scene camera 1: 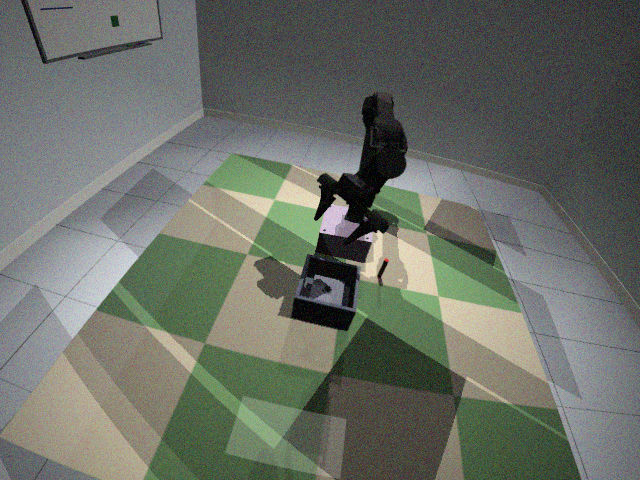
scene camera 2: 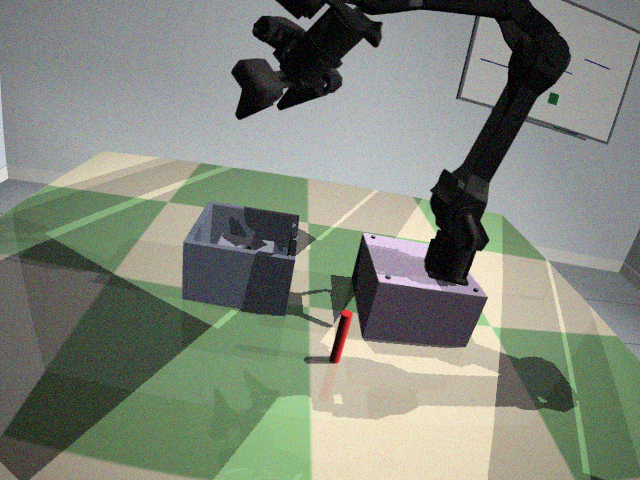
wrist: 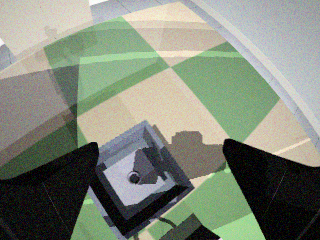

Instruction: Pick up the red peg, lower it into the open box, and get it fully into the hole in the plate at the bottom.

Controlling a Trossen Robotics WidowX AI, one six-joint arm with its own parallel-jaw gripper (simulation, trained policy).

Scene:
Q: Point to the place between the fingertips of the gripper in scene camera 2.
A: At 259, 112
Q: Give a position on a plate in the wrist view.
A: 131, 192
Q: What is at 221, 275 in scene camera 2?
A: A dark box.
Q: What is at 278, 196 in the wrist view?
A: The gripper.

